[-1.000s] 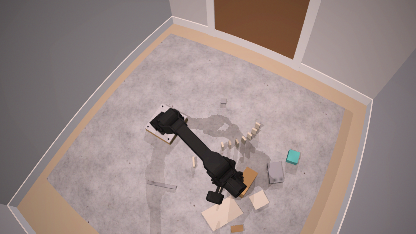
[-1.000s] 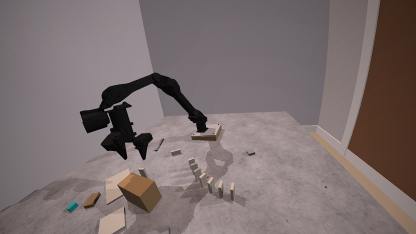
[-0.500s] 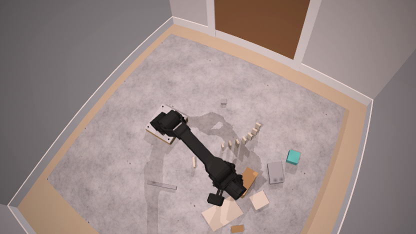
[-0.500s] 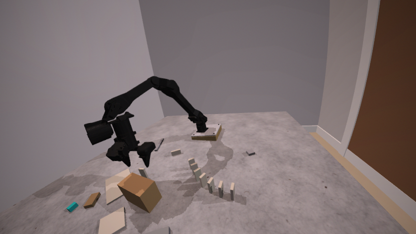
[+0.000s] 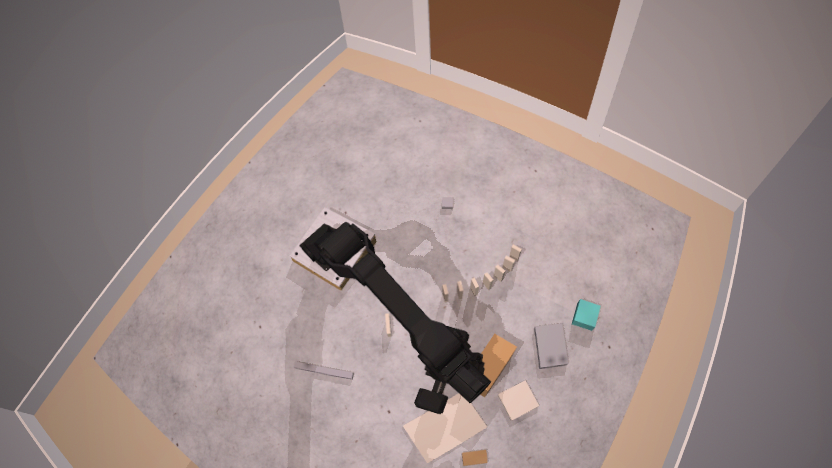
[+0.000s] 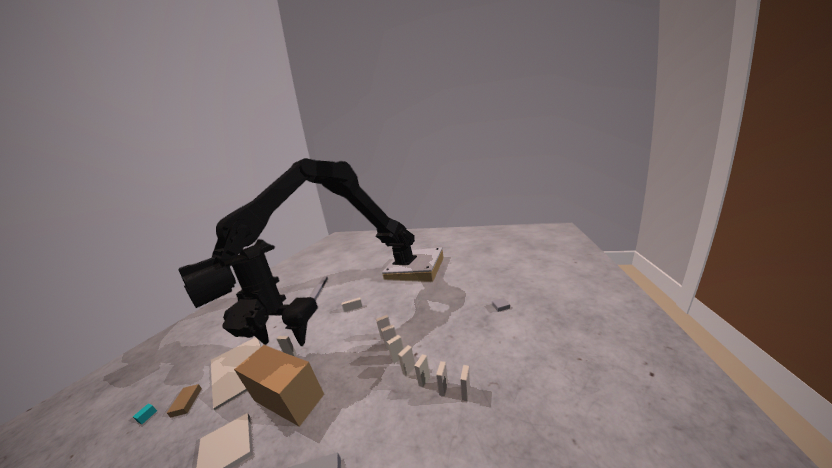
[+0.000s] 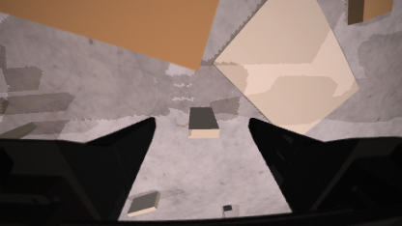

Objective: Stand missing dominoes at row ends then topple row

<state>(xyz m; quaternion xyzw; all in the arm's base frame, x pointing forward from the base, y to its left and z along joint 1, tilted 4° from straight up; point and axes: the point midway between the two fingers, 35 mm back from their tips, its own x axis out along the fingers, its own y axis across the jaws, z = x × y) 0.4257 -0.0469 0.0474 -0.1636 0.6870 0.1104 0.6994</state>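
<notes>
My gripper tip is 60 mm short of the orange box, 90 mm to the right of it and 10 mm below it. The rest, counted from my gripper tip: small brown block (180 mm ahead, 100 mm to the right, 30 mm below); then small cream tile (170 mm ahead, 70 mm to the left, 30 mm below); then cream flat panel (80 mm ahead, 80 mm to the right, 30 mm below).
</notes>
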